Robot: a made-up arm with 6 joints.
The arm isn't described. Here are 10 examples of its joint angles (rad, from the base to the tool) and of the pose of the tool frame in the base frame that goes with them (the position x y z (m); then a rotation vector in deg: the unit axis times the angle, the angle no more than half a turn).
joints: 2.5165 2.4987 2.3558 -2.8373 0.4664 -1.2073
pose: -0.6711 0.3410 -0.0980 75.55 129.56 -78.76
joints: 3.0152 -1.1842 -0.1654 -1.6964 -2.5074 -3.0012
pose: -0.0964 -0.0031 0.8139 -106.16 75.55 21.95
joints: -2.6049 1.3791 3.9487 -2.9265 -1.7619 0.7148
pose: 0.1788 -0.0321 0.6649 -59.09 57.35 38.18
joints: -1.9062 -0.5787 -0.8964 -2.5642 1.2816 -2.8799
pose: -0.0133 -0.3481 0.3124 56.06 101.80 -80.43
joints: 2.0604 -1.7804 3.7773 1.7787 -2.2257 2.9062
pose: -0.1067 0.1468 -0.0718 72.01 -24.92 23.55
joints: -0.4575 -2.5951 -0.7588 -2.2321 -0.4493 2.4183
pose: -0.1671 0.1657 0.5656 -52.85 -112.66 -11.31
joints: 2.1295 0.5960 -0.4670 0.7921 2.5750 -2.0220
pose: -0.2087 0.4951 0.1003 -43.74 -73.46 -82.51
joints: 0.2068 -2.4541 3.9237 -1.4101 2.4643 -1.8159
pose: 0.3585 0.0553 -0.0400 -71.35 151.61 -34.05
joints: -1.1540 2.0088 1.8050 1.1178 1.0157 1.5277
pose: 0.3013 -0.8123 0.1341 -152.89 13.76 -24.36
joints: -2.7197 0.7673 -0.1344 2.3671 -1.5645 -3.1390
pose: -0.5480 -0.3414 0.1260 43.77 30.07 151.94
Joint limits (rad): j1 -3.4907..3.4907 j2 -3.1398..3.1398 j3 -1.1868..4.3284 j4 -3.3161..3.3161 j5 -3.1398..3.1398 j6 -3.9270..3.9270
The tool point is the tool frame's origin. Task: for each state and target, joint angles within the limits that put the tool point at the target. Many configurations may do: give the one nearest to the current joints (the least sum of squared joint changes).
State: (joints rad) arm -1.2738 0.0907 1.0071 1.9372 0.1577 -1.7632
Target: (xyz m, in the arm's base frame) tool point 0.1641 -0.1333 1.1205
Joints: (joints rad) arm -0.9812 -0.1003 0.8610 2.1074 0.1577 -1.7632
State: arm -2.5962 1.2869 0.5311 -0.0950 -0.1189 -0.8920
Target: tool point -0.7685 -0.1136 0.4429
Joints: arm -2.8379 0.7156 0.5882 -0.0785 -0.1189 -0.8920
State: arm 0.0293 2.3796 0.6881 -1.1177 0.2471 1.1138
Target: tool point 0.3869 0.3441 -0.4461
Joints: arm 0.7949 2.3518 1.5096 -1.2777 0.2471 1.1138
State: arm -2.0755 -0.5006 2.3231 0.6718 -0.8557 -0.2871
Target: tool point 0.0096 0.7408 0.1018
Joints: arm -1.7114 -1.0503 2.5959 0.6851 -0.8557 -0.2871
